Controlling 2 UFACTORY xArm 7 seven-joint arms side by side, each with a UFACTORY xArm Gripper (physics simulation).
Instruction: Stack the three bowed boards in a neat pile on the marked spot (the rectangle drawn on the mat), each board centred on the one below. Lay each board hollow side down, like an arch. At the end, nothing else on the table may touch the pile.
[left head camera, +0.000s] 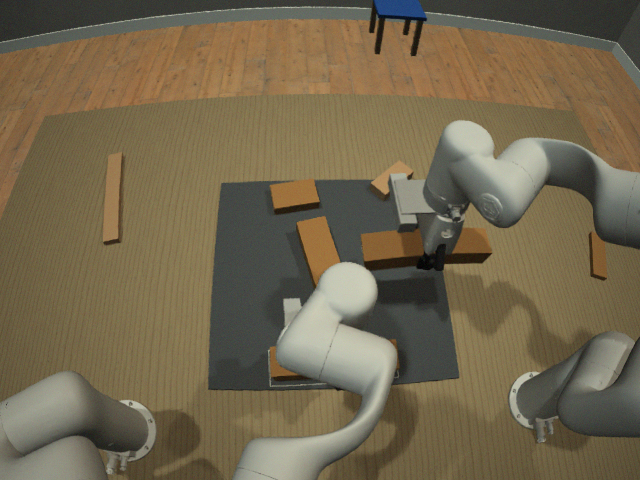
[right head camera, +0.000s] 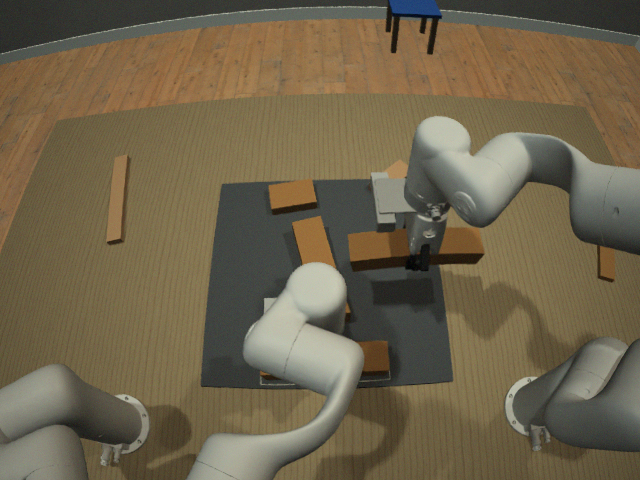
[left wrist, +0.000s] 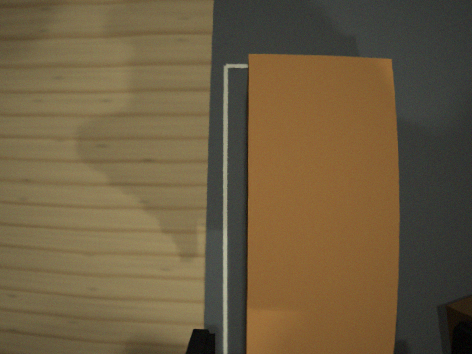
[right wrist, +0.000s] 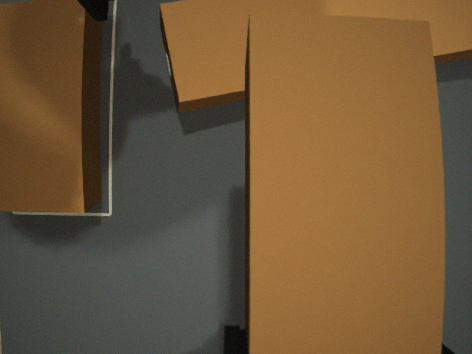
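Pixels of known places: left gripper, between the fingertips: (right wrist: 29, 0); right gripper, between the fingertips: (left head camera: 421, 252) (right head camera: 411, 252); left arm's base, origin of its link: (left head camera: 128, 430) (right head camera: 123, 424); right arm's base, origin of its link: (left head camera: 533, 400) (right head camera: 531, 406).
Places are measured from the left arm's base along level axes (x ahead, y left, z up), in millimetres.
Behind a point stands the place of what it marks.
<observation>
An orange bowed board (left head camera: 281, 364) (right head camera: 375, 356) {z 48, x 197, y -490 mm} (left wrist: 322, 200) {z 52, x 178, y -333 mm} (right wrist: 40, 110) {z 52, x 196, y -451 mm} lies arch-up inside the marked rectangle (left head camera: 297, 385) {z 13, x 148, y -328 mm} (left wrist: 225, 200) (right wrist: 111, 125). My left gripper (left wrist: 330, 341) {z 75, x 187, y -390 mm} is open above it, with its fingers apart from the board's long sides; the arm hides much of both in the head views. My right gripper (left head camera: 431, 261) {z 164, x 358, y -538 mm} (right head camera: 417, 260) {z 164, x 358, y -538 mm} (right wrist: 343, 342) {z 164, x 358, y -538 mm} is shut on a second bowed board (left head camera: 387, 248) {z 198, x 342, y -468 mm} (right head camera: 377, 246) {z 199, x 346, y -473 mm} (right wrist: 345, 175) {z 199, x 348, y -471 mm}, held level above the mat, hollow side down. A third orange board (left head camera: 316, 248) {z 45, x 421, y -346 mm} (right head camera: 311, 240) {z 46, x 439, y -346 mm} (right wrist: 210, 55) {z 49, x 297, y -405 mm} lies slanted on the mat; its bow is unclear.
An orange block (left head camera: 294, 195) {z 31, x 563, y -288 mm} (right head camera: 292, 193) {z 31, x 570, y -288 mm} lies at the dark mat's (left head camera: 237, 289) {z 6, x 332, y -188 mm} back edge. A paler block (left head camera: 385, 184) {z 33, x 613, y -498 mm} (right head camera: 397, 168) {z 33, x 664, y -530 mm} lies behind the right gripper. Planks lie far left (left head camera: 113, 198) {z 17, x 540, y 173 mm} (right head camera: 117, 198) {z 18, x 543, y 175 mm} and far right (left head camera: 598, 255) {z 15, x 469, y -1080 mm} (right head camera: 606, 264) {z 15, x 445, y -1074 mm}.
</observation>
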